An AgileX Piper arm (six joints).
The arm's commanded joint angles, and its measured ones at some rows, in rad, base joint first. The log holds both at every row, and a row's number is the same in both.
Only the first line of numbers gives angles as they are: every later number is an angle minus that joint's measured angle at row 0.
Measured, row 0:
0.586 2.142 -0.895 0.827 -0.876 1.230
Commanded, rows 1 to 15:
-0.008 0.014 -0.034 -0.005 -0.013 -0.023
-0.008 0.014 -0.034 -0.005 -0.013 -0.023
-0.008 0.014 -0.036 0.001 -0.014 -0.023
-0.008 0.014 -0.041 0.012 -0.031 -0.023
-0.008 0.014 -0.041 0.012 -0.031 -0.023
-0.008 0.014 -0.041 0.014 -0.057 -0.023
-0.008 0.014 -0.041 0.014 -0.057 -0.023
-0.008 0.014 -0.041 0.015 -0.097 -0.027
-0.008 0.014 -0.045 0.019 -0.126 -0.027
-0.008 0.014 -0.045 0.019 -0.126 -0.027
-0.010 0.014 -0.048 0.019 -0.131 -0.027
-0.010 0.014 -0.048 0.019 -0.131 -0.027
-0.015 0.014 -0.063 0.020 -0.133 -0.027
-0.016 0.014 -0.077 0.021 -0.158 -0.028
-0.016 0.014 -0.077 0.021 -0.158 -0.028
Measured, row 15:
0.001 0.022 -0.029 0.038 -0.016 -0.017
